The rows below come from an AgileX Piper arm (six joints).
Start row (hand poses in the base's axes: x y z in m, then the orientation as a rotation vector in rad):
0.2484, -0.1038, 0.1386, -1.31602, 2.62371, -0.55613
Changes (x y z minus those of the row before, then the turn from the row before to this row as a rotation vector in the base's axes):
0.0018, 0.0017, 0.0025, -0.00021, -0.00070, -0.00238
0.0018, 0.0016, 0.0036, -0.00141, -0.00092, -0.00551
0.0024, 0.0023, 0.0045, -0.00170, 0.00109, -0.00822
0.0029, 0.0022, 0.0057, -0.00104, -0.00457, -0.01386
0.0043, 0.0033, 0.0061, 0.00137, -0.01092, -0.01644
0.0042, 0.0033, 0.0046, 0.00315, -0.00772, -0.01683
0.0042, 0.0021, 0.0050, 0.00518, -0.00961, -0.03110
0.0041, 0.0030, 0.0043, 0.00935, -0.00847, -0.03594
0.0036, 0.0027, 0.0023, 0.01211, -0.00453, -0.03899
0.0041, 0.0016, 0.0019, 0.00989, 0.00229, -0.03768
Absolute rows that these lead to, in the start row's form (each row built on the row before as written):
0.2502, -0.1021, 0.1411, -1.31270, 2.62507, -0.55713
0.2520, -0.1005, 0.1447, -1.30569, 2.62883, -0.56036
0.2544, -0.0982, 0.1492, -1.29662, 2.63636, -0.56336
0.2573, -0.0960, 0.1549, -1.27678, 2.64371, -0.56907
0.2616, -0.0927, 0.1610, -1.24909, 2.64766, -0.57485
0.2658, -0.0894, 0.1656, -1.22239, 2.65419, -0.57663
0.2700, -0.0873, 0.1706, -1.17594, 2.66950, -0.57854
0.2741, -0.0843, 0.1749, -1.12273, 2.68841, -0.57470
0.2777, -0.0816, 0.1772, -1.06689, 2.71175, -0.56565
0.2818, -0.0800, 0.1791, -1.01669, 2.73905, -0.55670

